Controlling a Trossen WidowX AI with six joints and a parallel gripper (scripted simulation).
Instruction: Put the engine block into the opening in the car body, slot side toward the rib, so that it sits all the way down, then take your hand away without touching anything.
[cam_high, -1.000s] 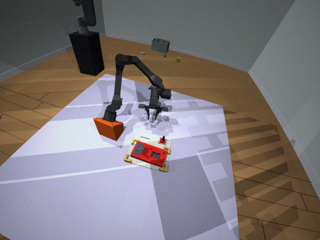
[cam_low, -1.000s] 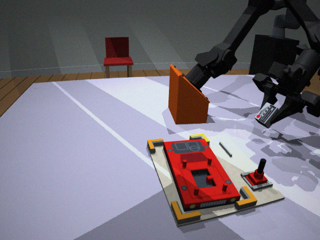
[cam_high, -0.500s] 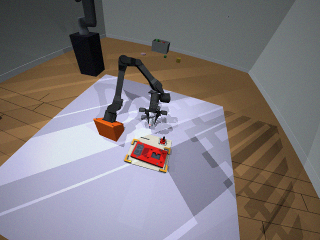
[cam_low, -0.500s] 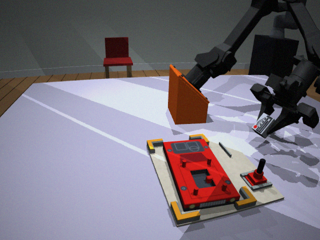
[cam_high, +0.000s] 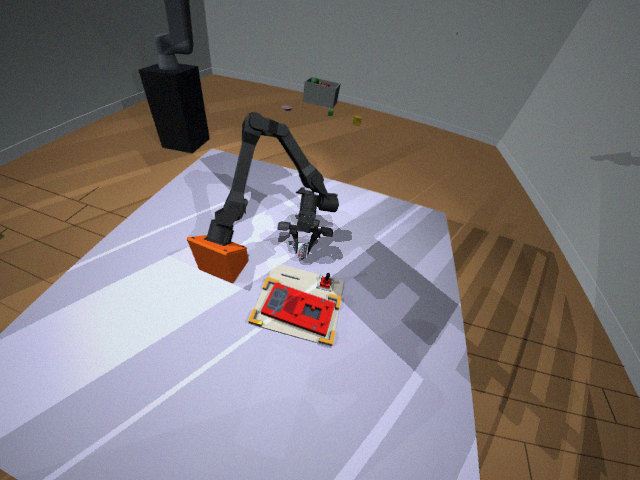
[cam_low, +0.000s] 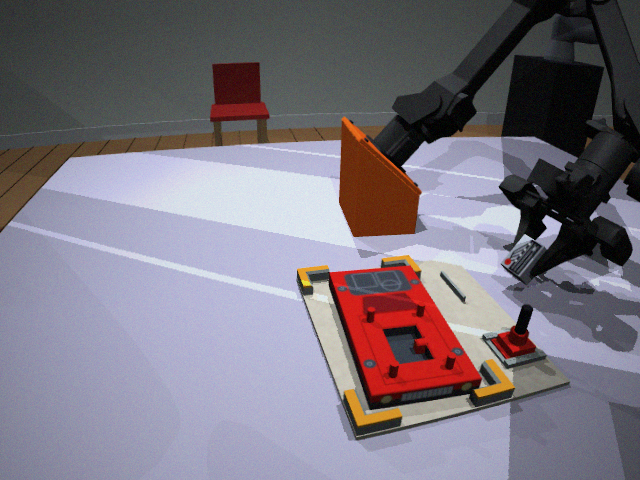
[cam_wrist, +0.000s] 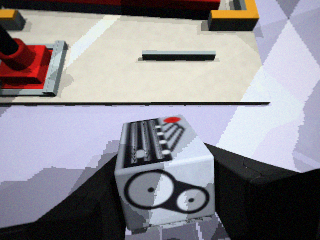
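Right now the grey engine block is 1 cm to the left of my gripper tip and 1 cm above it. Round my gripper tip: black post (10 cm ahead, 8 cm to the right).
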